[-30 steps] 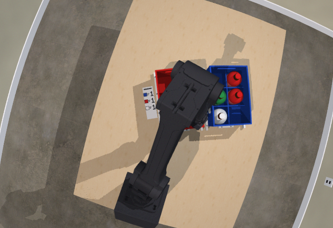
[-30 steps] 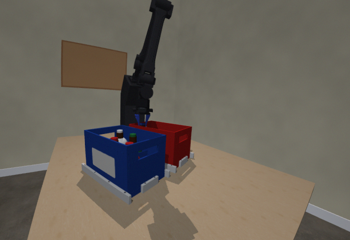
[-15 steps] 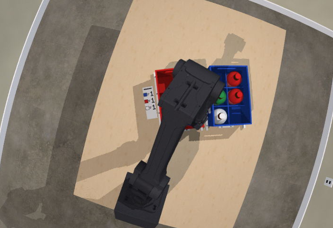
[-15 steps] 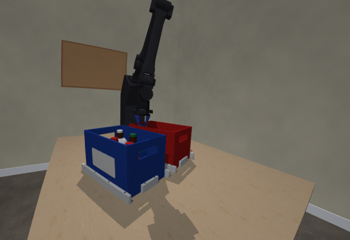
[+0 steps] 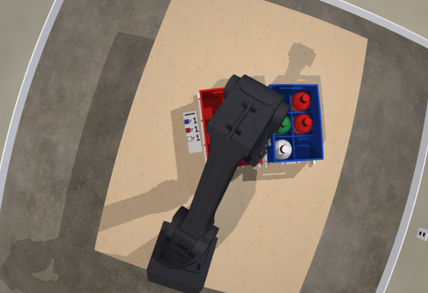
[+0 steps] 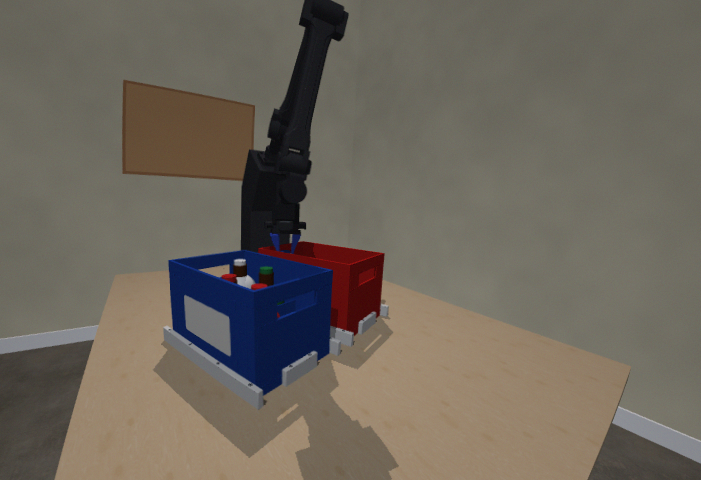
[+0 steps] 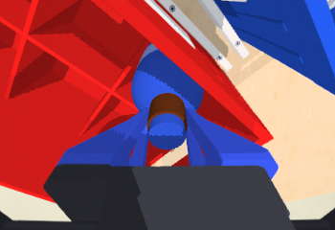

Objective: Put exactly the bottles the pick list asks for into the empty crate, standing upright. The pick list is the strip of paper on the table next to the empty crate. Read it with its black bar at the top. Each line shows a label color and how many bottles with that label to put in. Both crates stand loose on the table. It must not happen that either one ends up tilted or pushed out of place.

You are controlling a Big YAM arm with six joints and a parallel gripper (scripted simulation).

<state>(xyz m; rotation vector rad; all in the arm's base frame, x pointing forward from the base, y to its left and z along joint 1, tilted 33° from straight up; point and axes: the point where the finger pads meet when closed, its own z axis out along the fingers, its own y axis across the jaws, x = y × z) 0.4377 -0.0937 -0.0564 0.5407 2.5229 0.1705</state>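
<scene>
Right now my hand is 6 cm above the blue-label bottle. Also, from my hand: red crate (6 cm ahead, 8 cm to the left, 7 cm below); then green-label bottle (14 cm ahead, 10 cm to the right, 6 cm below); then white-label bottle (5 cm ahead, 13 cm to the right, 6 cm below).
</scene>
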